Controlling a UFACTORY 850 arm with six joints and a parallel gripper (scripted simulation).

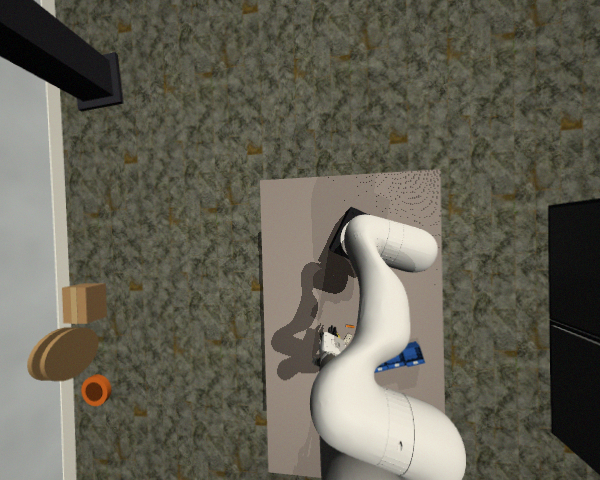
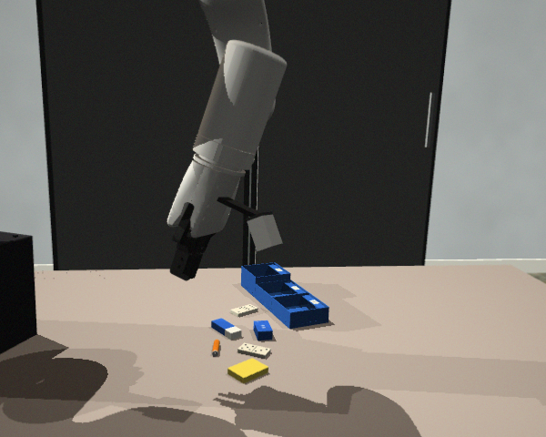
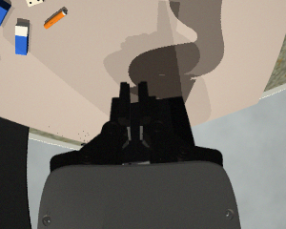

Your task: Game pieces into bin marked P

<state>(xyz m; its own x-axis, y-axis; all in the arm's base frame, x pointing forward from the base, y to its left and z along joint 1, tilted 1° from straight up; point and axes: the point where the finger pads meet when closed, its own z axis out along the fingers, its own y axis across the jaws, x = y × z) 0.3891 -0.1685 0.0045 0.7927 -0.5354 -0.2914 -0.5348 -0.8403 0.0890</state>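
Right now my hand is 21 cm short of the joined blue bins, 29 cm to the right of it and 16 cm above it. Also, from my hand: orange cylinder: 5 cm ahead, 9 cm to the left, 18 cm below; then blue-and-white eraser: 8 cm ahead, 15 cm to the left, 18 cm below; then yellow block: 10 cm ahead, 18 cm below.
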